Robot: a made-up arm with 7 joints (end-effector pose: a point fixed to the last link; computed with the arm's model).
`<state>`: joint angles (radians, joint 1 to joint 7).
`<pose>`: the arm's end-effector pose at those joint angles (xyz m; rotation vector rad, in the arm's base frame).
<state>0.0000 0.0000 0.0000 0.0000 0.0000 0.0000 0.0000</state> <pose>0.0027 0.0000 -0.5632 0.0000 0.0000 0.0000</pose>
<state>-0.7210 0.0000 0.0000 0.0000 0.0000 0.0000 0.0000</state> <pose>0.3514 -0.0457 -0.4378 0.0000 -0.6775 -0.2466</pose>
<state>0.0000 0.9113 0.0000 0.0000 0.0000 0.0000 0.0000</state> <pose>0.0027 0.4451 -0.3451 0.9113 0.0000 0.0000</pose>
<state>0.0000 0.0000 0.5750 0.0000 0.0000 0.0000 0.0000</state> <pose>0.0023 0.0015 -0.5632 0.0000 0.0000 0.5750</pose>
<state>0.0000 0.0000 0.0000 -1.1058 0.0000 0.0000 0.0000</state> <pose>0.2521 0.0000 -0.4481 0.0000 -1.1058 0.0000</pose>
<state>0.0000 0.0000 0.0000 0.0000 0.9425 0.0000 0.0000</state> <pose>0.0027 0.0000 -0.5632 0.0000 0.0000 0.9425</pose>
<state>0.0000 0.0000 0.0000 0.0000 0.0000 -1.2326 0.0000</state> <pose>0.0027 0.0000 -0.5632 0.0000 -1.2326 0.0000</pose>
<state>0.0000 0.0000 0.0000 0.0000 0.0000 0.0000 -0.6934</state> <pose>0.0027 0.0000 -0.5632 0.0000 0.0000 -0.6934</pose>
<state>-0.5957 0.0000 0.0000 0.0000 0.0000 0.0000 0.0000</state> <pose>0.2992 -0.0317 -0.4761 0.0000 -0.5598 -0.2038</pose>
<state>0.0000 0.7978 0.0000 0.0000 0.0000 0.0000 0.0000</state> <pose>0.0027 0.4032 -0.3933 0.7978 0.0000 0.0000</pose>
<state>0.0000 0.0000 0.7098 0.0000 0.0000 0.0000 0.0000</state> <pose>0.0020 0.0018 -0.5632 0.0000 0.0000 0.7098</pose>
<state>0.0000 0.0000 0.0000 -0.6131 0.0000 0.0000 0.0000</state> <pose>0.1578 0.0000 -0.5340 0.0000 -0.6131 0.0000</pose>
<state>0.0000 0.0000 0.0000 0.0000 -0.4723 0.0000 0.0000</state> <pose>0.0027 0.0000 -0.5632 0.0000 0.0000 -0.4723</pose>
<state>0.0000 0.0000 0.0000 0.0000 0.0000 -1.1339 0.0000</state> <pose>0.0027 0.0000 -0.5632 0.0000 -1.1339 0.0000</pose>
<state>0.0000 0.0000 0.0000 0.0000 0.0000 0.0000 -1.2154</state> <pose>0.0027 0.0000 -0.5632 0.0000 0.0000 -1.2154</pose>
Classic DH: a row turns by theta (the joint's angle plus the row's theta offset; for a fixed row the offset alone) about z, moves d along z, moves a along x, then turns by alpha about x. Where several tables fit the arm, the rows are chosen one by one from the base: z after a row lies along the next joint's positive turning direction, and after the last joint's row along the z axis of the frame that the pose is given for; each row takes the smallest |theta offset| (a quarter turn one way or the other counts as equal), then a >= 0, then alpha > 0; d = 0 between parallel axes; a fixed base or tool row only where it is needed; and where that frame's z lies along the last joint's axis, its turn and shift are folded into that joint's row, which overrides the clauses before.
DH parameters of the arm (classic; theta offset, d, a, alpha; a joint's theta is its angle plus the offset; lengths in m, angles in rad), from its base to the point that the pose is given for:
base (fixed): 0 0 0 -1.2217
joint 1: 1.5708 0 0 1.5708
joint 2: 1.2217 0 0 -1.5708
joint 3: -1.5708 -0.3036 0.0341 -1.5708
joint 4: 0 0 -0.0314 1.5708
joint 5: 0 -0.2596 0 -1.5708
joint 6: 0 0 0 1.5708
joint 7: 0 0 0 0

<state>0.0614 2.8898 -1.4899 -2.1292 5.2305 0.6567 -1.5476</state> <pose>0.0222 0.3100 0.1181 0.0367 -1.3246 1.5512</pose>
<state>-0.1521 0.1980 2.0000 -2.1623 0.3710 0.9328 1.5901</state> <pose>-0.0766 0.2794 -0.1470 0.4222 1.8141 -1.9974</pose>
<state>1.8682 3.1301 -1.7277 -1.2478 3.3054 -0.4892 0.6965</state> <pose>0.2943 0.3883 0.0924 1.7694 -0.7631 -0.1605</pose>
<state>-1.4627 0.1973 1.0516 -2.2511 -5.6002 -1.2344 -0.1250</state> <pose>0.2089 0.1469 0.1651 0.0099 1.1716 -0.8024</pose>
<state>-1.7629 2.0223 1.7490 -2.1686 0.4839 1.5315 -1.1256</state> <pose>-0.2654 0.1804 -0.0404 -1.6717 1.8430 -1.5279</pose>
